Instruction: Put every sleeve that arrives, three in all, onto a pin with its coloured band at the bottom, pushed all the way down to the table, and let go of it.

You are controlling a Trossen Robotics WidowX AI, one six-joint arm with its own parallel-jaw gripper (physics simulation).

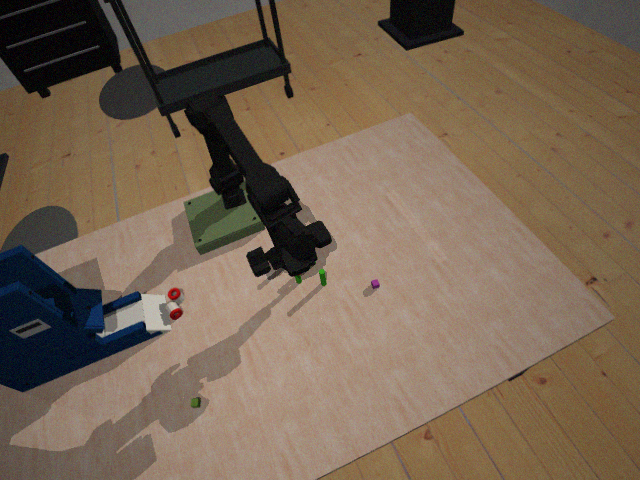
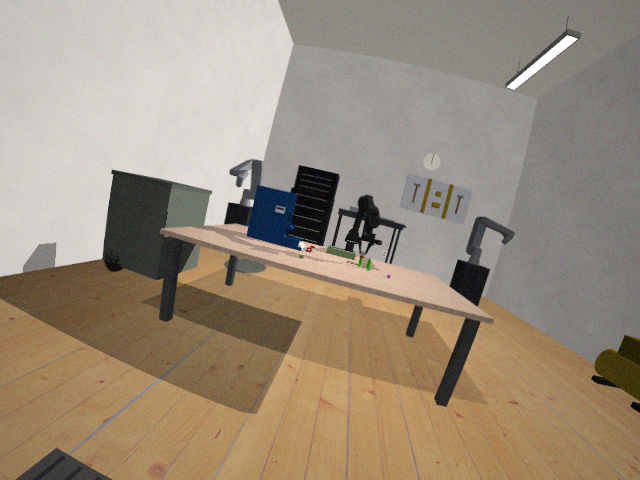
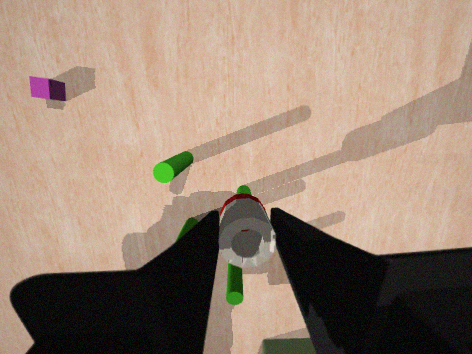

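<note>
My gripper (image 1: pixel 296 269) (image 2: pixel 362 251) (image 3: pixel 244 216) is shut on a grey-white sleeve (image 3: pixel 243 218), held roughly upright with its red band (image 3: pixel 243 198) at the lower end. One green pin (image 3: pixel 244 190) shows just past the band; its upper part is hidden behind the sleeve, so I cannot tell whether the sleeve surrounds it. Other green pins stand bare: one to the upper left (image 3: pixel 176 166) and one nearer the arm's base (image 3: pixel 235 286). Another pin (image 3: pixel 187 230) is partly hidden by the left finger. Two white sleeves with red bands (image 1: pixel 174 293) (image 1: pixel 176 313) lie at the chute's end.
The blue feeder (image 1: pixel 41 346) (image 2: pixel 271 217) with a white chute (image 1: pixel 156 313) stands left of the pins. A magenta cube (image 1: pixel 375 283) (image 2: pixel 388 276) (image 3: pixel 40 87) and a green cube (image 1: pixel 195 402) (image 2: pixel 301 256) lie on the table. The arm's green base plate (image 1: pixel 227 232) is behind the pins.
</note>
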